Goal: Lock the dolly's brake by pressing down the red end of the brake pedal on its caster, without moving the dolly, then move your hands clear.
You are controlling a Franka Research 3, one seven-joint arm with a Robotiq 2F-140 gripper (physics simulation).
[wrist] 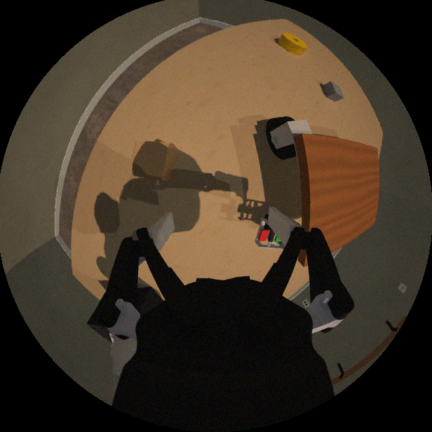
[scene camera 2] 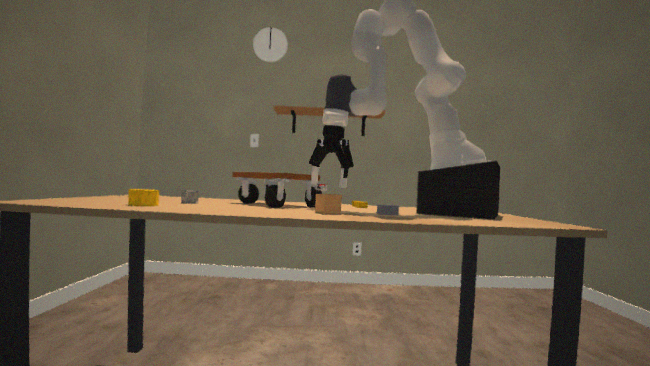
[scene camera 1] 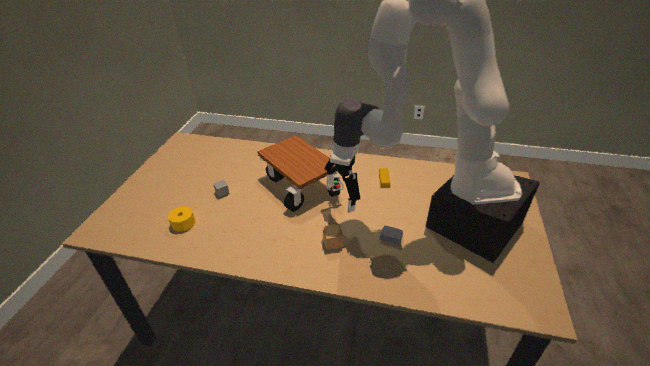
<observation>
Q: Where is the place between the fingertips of my gripper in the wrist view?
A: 220,218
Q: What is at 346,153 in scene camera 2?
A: My gripper.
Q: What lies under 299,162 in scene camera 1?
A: A dolly.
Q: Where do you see a dolly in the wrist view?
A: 339,178
</observation>
